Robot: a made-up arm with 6 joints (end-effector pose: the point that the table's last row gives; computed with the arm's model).
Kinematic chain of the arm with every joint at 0, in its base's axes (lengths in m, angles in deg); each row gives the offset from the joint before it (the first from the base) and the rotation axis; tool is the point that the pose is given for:
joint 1: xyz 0 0 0.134 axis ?
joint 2: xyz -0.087 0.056 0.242 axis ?
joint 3: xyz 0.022 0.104 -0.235 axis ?
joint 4: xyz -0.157 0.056 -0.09 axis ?
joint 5: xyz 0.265 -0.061 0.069 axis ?
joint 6: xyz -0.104 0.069 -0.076 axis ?
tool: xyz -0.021 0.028 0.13
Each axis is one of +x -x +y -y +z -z.
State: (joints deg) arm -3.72 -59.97 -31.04 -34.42 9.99 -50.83
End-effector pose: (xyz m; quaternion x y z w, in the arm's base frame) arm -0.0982 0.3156 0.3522 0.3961 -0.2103 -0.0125 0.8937
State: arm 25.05 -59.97 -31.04 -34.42 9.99 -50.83
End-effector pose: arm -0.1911 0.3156 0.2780 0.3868 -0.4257 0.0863 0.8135
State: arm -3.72 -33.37 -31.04 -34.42 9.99 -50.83
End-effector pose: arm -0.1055 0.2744 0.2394 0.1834 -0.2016 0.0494 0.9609
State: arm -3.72 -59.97 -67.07 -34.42 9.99 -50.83
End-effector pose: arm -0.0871 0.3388 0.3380 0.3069 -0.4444 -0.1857 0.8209
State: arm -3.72 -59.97 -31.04 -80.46 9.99 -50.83
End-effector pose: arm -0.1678 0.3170 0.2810 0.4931 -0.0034 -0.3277 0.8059
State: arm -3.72 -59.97 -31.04 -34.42 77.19 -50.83
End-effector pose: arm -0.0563 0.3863 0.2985 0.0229 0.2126 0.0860 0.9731
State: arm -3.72 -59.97 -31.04 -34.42 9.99 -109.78
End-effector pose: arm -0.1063 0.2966 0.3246 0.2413 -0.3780 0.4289 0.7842
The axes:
joint 1: -y
joint 2: -x
joint 3: +y
joint 4: +z
joint 5: -x
joint 6: -z

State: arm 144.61 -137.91 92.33 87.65 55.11 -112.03
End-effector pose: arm -0.2253 -0.1169 -0.3225 0.2967 -0.0731 -0.0423 0.9512
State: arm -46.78 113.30 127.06 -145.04 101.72 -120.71
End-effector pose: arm 0.1441 0.0531 0.1956 0.1454 0.0136 0.9889 0.0284
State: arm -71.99 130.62 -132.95 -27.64 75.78 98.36
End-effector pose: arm 0.2662 -0.1185 0.2323 0.3543 -0.5102 -0.1111 0.7758
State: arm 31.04 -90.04 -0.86 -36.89 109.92 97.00
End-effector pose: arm -0.2098 0.4121 0.3061 -0.1500 -0.0921 -0.7354 0.6544
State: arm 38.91 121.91 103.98 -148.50 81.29 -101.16
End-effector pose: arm -0.1302 0.0472 0.2121 -0.3225 -0.0072 0.9465 0.0041
